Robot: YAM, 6 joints.
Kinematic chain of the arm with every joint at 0, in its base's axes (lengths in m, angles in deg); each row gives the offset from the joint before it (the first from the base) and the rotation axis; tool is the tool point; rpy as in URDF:
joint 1: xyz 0 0 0.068 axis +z
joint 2: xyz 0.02 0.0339 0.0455 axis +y
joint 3: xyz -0.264 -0.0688 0 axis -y
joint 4: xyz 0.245 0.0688 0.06 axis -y
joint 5: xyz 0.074 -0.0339 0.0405 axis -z
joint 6: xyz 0.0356 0 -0.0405 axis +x
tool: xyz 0 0 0 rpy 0 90 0
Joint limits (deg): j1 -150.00..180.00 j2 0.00..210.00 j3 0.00..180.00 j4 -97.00..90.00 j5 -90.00..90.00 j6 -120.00..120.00
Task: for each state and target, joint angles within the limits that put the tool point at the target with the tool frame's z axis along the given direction. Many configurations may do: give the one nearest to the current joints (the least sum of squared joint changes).
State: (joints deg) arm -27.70 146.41 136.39 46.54 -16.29 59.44
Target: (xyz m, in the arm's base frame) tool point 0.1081 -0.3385 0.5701 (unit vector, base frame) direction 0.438 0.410 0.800
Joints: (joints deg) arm -75.32 132.12 158.50 83.27 -31.85 59.44
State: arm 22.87 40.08 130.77 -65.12 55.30 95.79
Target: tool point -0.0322 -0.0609 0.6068 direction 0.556 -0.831 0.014
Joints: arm 31.06 56.33 133.78 -61.05 87.16 95.79
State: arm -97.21 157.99 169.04 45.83 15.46 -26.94
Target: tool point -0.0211 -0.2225 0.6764 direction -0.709 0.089 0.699
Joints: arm -88.95 121.54 179.69 40.15 45.03 -26.94
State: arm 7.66 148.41 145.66 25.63 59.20 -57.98
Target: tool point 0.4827 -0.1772 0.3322 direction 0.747 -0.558 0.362
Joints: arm -19.03 123.40 99.94 45.64 16.49 -57.98
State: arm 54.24 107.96 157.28 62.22 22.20 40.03
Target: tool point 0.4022 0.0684 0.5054 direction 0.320 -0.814 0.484
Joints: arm 13.99 117.83 119.99 74.63 60.17 40.03
